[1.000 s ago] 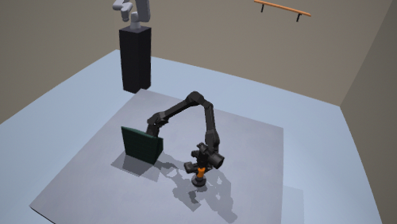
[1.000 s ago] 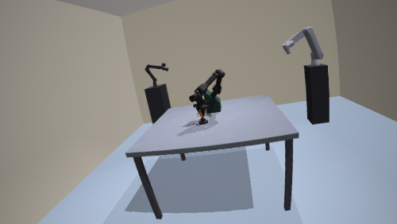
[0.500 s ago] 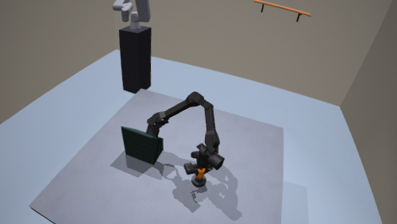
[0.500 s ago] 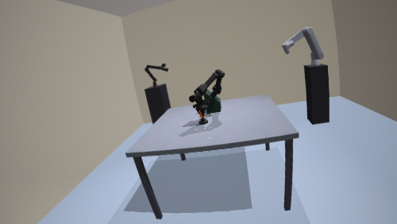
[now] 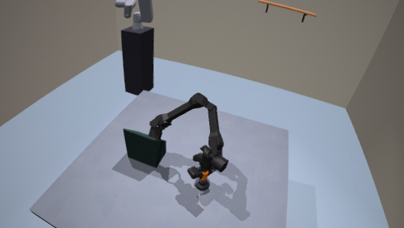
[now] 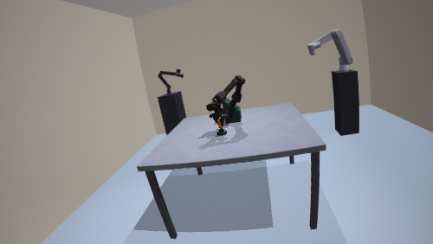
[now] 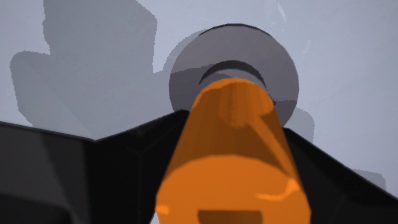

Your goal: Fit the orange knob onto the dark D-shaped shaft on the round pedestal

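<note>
Right now my gripper tip is 20 mm below the orange knob. The rest, counted from my gripper tip: pedestal: 40 mm below.
</note>
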